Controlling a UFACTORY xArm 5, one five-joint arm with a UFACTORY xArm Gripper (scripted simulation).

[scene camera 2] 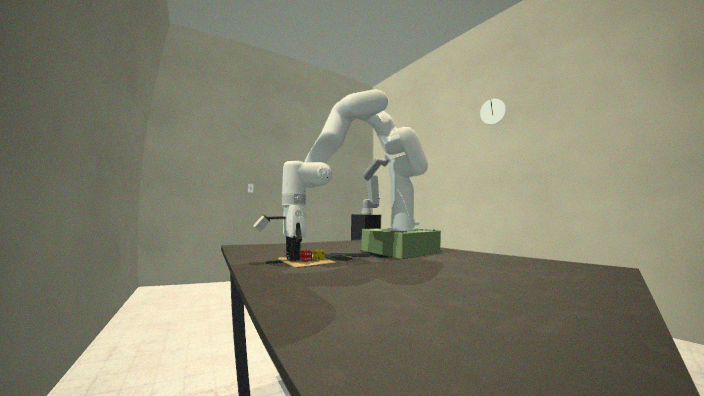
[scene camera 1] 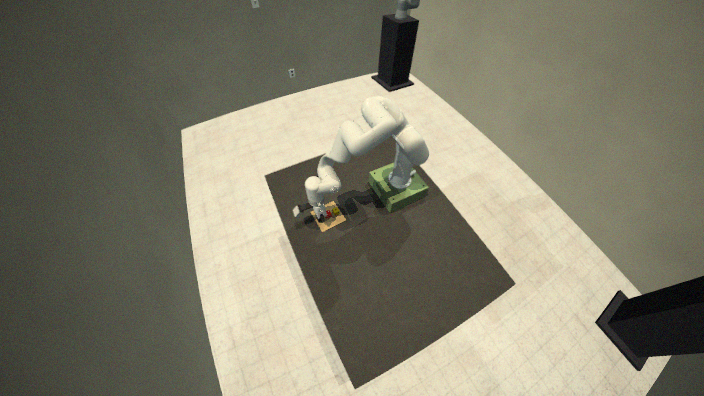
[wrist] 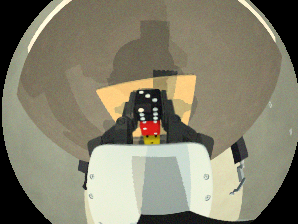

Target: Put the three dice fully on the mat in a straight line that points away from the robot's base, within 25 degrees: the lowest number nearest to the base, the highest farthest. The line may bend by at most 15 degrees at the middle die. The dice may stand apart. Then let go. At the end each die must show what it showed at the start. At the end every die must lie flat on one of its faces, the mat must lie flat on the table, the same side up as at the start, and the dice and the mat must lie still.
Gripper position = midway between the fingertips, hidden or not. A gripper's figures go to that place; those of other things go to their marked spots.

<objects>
My gripper [wrist: 148, 98]: 14 cm from the lens. A black die [wrist: 148, 106] is 11 cm from the lens.
</objects>
